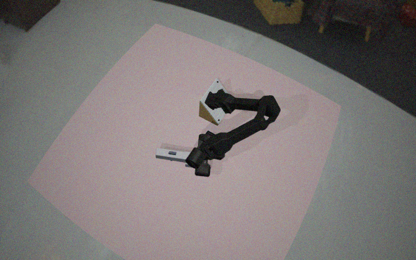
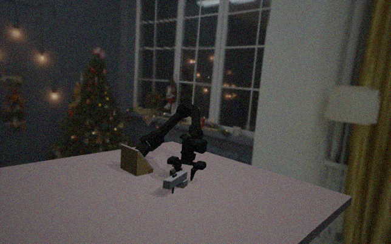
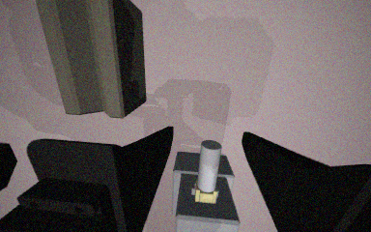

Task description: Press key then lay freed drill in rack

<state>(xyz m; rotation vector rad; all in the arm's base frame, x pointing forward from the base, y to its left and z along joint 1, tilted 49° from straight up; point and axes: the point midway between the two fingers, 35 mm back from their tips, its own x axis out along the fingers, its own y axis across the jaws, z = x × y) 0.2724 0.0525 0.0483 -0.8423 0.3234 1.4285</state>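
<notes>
The drill is 5 cm to the right of my gripper tip, 4 cm above it and 1 cm ahead of it. Also, from my gripper tip: key 13 cm to the right, 4 cm ahead, 4 cm above; grey holder block 11 cm to the right, 3 cm ahead, 3 cm above.
</notes>
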